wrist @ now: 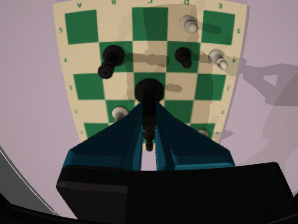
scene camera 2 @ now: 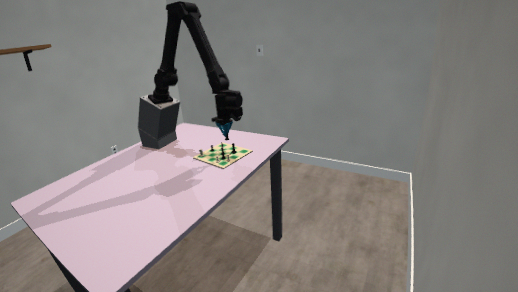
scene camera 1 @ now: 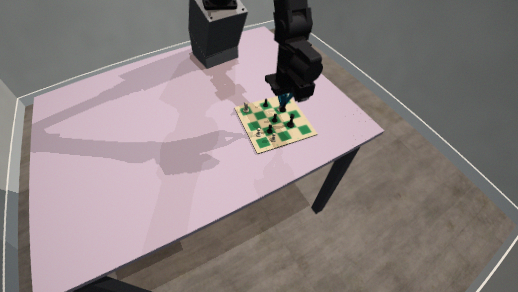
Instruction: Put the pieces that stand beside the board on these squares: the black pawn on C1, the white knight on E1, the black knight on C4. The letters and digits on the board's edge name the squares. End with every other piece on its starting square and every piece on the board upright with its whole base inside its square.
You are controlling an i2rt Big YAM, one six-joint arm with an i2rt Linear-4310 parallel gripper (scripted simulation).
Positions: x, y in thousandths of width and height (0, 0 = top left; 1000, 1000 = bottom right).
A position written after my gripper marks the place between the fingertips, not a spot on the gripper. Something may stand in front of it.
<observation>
I see my gripper (wrist: 502, 493) and a black knight (wrist: 512, 408).
</observation>
